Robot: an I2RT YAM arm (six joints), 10 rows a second.
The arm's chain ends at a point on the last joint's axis. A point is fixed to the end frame.
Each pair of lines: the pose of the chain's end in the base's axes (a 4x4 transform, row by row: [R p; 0 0 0 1], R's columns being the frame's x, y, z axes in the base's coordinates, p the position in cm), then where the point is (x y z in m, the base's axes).
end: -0.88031 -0.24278 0.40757 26.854; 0.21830 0.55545 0.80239 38.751; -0.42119 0.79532 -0.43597 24.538; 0 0 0 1
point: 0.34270 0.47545 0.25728
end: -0.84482 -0.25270 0.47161 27.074; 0.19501 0.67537 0.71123 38.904; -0.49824 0.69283 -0.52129 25.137; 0 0 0 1
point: 0.34881 0.47429 0.25492
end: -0.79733 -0.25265 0.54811 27.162; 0.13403 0.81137 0.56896 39.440; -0.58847 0.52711 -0.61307 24.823; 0 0 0 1
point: 0.35458 0.47464 0.24093
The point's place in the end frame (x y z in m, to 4 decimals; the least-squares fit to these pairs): -0.0511 0.0403 0.0956
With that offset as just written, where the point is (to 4 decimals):
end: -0.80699 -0.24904 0.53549 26.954; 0.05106 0.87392 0.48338 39.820; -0.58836 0.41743 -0.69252 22.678; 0 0 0 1
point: 0.3519 0.4770 0.2075
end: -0.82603 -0.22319 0.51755 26.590; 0.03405 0.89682 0.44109 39.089; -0.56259 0.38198 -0.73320 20.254; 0 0 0 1
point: 0.3486 0.4675 0.1766
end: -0.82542 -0.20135 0.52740 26.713; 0.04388 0.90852 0.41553 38.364; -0.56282 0.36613 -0.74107 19.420; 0 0 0 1
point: 0.3516 0.4577 0.1669
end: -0.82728 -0.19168 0.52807 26.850; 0.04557 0.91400 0.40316 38.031; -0.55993 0.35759 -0.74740 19.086; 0 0 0 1
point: 0.3535 0.4534 0.1624
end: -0.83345 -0.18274 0.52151 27.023; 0.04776 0.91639 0.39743 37.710; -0.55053 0.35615 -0.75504 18.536; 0 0 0 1
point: 0.3553 0.4496 0.1557
